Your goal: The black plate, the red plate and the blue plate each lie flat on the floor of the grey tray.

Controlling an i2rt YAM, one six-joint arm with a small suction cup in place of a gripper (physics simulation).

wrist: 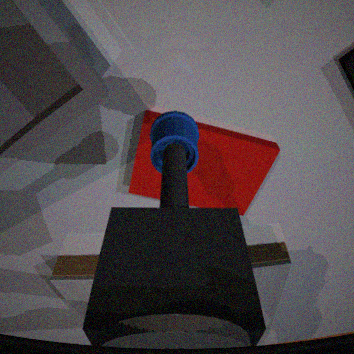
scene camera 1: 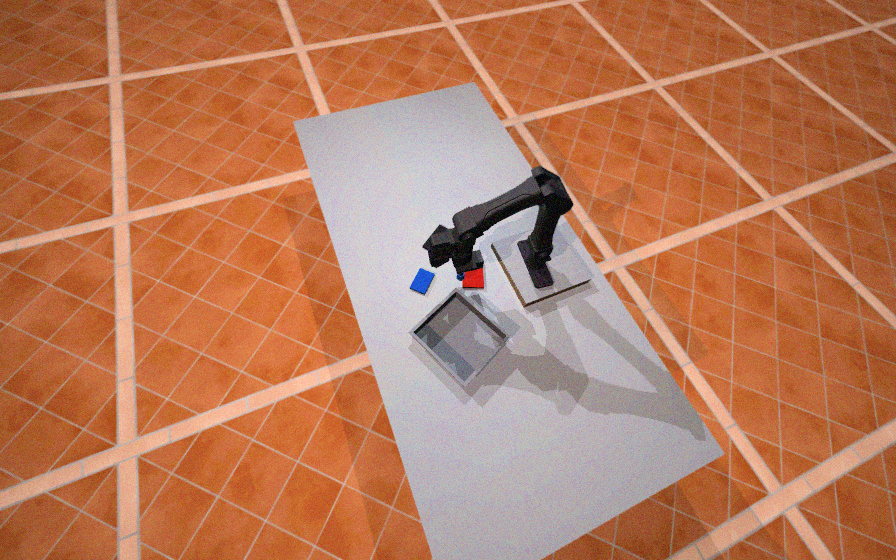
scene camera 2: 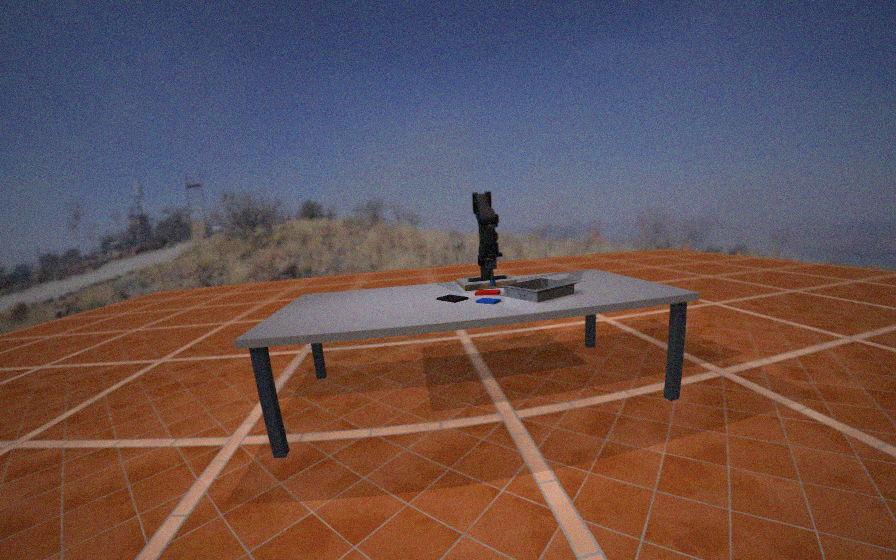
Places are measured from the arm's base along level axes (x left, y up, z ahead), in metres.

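Pixels of known places: end effector, tool point: (wrist: 174, 133) (scene camera 1: 460, 277) (scene camera 2: 492, 285); arm's base, origin of the base link: (scene camera 1: 534, 263) (scene camera 2: 487, 279).
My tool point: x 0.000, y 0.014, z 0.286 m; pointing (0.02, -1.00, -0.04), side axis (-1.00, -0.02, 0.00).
For each thing: its top centre in the pictures, then the offset to it from my tool point. Level surfaces: height alone.
- red plate, middle of its top: (wrist: 200, 172) (scene camera 1: 472, 273) (scene camera 2: 487, 291) dx -0.021, dy -0.035, dz -0.056 m
- grey tray, middle of its top: (scene camera 1: 460, 333) (scene camera 2: 538, 283) dx +0.199, dy +0.004, dz +0.057 m
- blue plate, middle of its top: (scene camera 1: 422, 280) (scene camera 2: 488, 299) dx -0.035, dy -0.037, dz +0.130 m
- black plate, middle of its top: (scene camera 1: 440, 240) (scene camera 2: 452, 297) dx -0.188, dy -0.037, dz +0.025 m
- grey table, its level: dy -0.046 m
The red plate (scene camera 1: 474, 278) (scene camera 2: 487, 292) (wrist: 225, 172) lies flat on the table beside the grey tray (scene camera 1: 434, 312) (scene camera 2: 537, 290). My suction cup (scene camera 1: 460, 276) (scene camera 2: 493, 283) (wrist: 174, 135) is low over the red plate's near-left corner, with suction off and nothing held. I cannot tell whether it touches the plate. The blue plate (scene camera 1: 421, 280) (scene camera 2: 488, 300) lies on the table left of the red one. The black plate (scene camera 2: 451, 298) (wrist: 348, 67) lies on the table farther out and is hidden by the arm in scene camera 1. The tray holds no plate.
The arm's base stands on a wooden-edged board (scene camera 1: 568, 272) (wrist: 270, 253) right of the plates. All of this rests on a grey table (scene camera 1: 390, 167) (scene camera 2: 363, 311) over a tiled floor.
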